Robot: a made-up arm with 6 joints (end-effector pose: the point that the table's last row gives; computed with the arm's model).
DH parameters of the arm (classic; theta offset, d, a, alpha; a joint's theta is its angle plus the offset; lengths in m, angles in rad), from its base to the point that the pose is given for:
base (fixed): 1.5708 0.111 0 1.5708
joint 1: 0 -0.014 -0.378 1.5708
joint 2: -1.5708 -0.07 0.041 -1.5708
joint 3: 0.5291 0 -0.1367 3.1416
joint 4: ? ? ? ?
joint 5: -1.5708 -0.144 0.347 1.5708
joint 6: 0.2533 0 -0.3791 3.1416
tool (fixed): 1.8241 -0.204 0 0
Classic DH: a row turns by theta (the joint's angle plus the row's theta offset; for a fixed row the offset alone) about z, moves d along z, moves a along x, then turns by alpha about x.
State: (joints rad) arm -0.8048 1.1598 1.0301 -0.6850 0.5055 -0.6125
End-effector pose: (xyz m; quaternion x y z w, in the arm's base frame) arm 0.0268 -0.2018 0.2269 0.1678 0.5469 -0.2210 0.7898
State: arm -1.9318 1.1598 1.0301 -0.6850 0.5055 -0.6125
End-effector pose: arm 0.0268 0.0181 0.3430 -0.2800 0.3443 -0.4790 0.7574
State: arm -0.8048 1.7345 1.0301 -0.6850 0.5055 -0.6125
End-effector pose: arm 0.1042 -0.2344 0.2608 0.3135 0.3302 -0.3328 0.8258
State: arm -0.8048 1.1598 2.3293 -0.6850 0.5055 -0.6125
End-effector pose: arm -0.0005 -0.0285 0.3067 0.6298 0.6612 -0.0384 0.4058
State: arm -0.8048 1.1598 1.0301 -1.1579 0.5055 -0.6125
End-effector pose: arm 0.0308 -0.1802 0.2607 0.3553 0.6191 -0.1615 0.6814
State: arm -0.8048 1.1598 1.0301 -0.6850 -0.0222 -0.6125
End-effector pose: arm 0.1139 -0.1572 0.1850 0.2974 0.3624 -0.3552 0.8087
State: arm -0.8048 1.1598 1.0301 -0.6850 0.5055 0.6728
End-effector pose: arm -0.0759 -0.5489 -0.0477 -0.1935 0.5384 -0.6503 0.4998
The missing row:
joint 4: -1.0417 -0.191 0.097 -1.5708
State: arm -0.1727 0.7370 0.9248 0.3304 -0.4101 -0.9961
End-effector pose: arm -0.0088 -0.1145 0.0296 0.2625 0.0425 0.0584 0.9622
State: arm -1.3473 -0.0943 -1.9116 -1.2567 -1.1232 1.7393
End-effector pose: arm 0.6119 0.1112 0.3009 -0.0099 -0.1104 -0.5143 0.8504
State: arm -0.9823 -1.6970 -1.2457 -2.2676 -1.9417 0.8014
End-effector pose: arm -0.4909 -0.2537 0.0715 -0.3221 0.6082 -0.4961 0.5293
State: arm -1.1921 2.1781 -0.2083 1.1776 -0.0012 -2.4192
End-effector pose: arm -0.4096 -0.2602 0.3324 -0.8237 0.4036 -0.1615 0.3641
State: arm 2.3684 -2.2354 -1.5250 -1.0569 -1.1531 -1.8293
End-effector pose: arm -0.1757 0.5316 -0.1377 0.2306 0.6556 -0.1767 0.6970
